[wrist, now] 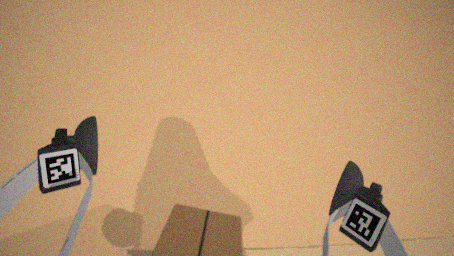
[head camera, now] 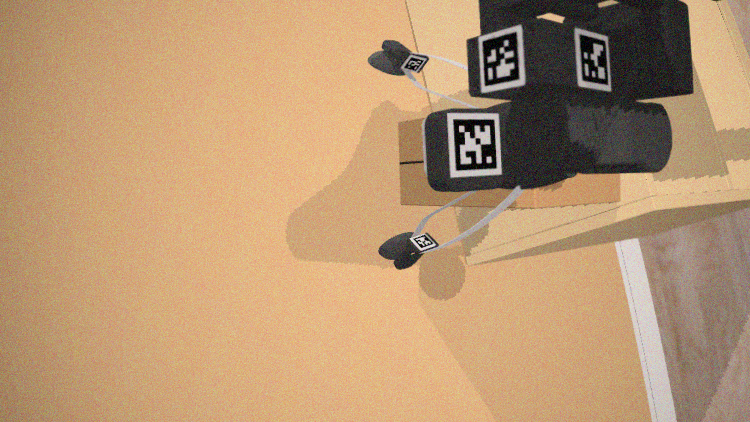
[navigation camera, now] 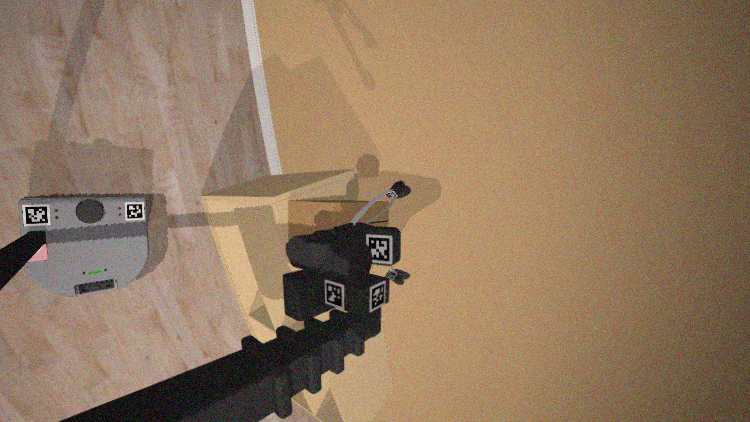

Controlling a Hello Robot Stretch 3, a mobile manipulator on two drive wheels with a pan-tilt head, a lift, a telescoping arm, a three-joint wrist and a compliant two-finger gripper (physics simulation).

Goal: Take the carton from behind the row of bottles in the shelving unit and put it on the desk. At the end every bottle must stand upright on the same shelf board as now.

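Where they show: gripper, between the fingertips: (wrist: 218, 159) (head camera: 382, 155) (navigation camera: 405, 232); robot's base, origin of its link: (navigation camera: 90, 210).
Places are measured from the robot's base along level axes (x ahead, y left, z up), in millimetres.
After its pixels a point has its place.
Note:
The brown carton (head camera: 411, 183) {x 4, y -687, z 791 mm} (navigation camera: 301, 217) {x -7, y -465, z 672 mm} (wrist: 220, 237) {x -51, y -648, z 790 mm} rests on a pale wooden top that looks like the desk (head camera: 524, 230) {x 82, y -638, z 611 mm} (navigation camera: 236, 251) {x -208, y -550, z 80 mm}. A dark line runs along the carton's upper face. My gripper (head camera: 397, 153) {x -24, y -507, z 966 mm} (navigation camera: 401, 232) {x -24, y -507, z 966 mm} (wrist: 218, 159) {x -24, y -507, z 966 mm} is open, its fingers wide apart and with no object held between them. In the head and navigation views the wrist covers much of the carton, and the fingertips lie out near its far end. In the wrist view the carton's end shows low between the fingers. The bottles and the shelving unit do not show.
An orange wall (head camera: 157, 209) {x 26, y -843, z 1106 mm} (navigation camera: 550, 209) {x 27, y -843, z 1255 mm} with a white skirting strip (head camera: 642, 314) {x 329, y -744, z 60 mm} (navigation camera: 262, 94) {x 550, y -682, z 64 mm} stands behind the desk. My grey base (navigation camera: 125, 251) {x -134, y -94, z 160 mm} is on the wooden floor (navigation camera: 173, 62) {x 612, y -270, z 1 mm}, apart from the desk's edge. My arm (navigation camera: 199, 377) {x -81, y -59, z 1043 mm} reaches over the desk.

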